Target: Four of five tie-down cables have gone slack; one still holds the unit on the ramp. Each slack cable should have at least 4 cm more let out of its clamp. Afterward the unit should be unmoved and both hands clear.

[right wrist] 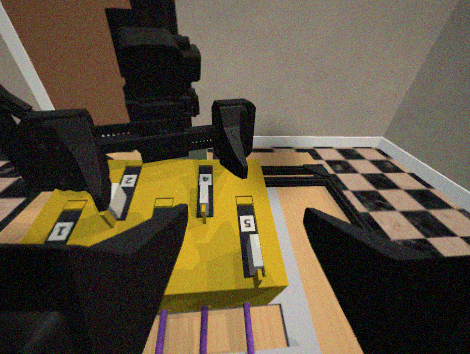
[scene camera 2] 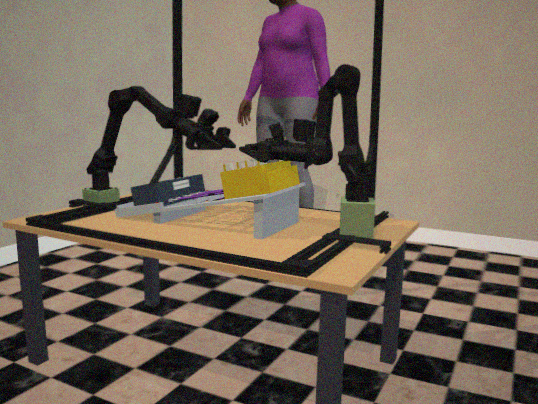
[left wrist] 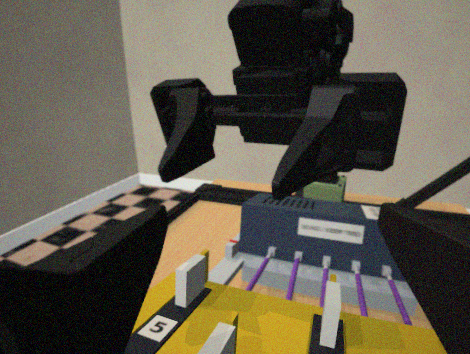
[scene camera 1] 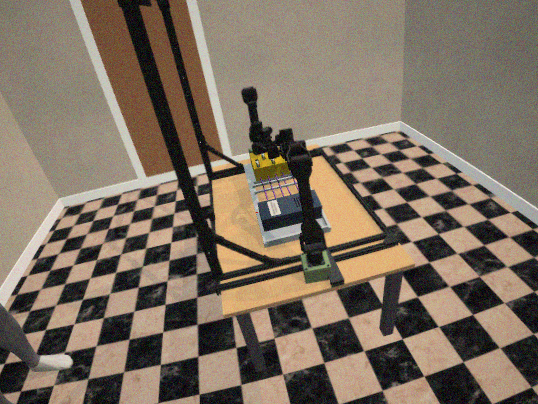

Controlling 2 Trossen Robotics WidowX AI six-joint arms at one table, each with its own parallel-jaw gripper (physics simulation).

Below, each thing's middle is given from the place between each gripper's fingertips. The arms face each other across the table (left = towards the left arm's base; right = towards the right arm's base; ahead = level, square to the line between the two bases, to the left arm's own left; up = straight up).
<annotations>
Now: the clamp 5 (left wrist: 190, 291) 60 mm below my right hand, 30 mm to the left of it and 10 mm ahead of it. Round my right hand: grey ramp (scene camera 2: 273, 212) 190 mm below, 120 mm to the right, 70 mm behind.
Now: left hand 60 mm above the clamp 5 and 50 mm short of it. The rest, counted from my left hand: grey ramp: 190 mm below, 140 mm to the right, 40 mm behind.
</annotations>
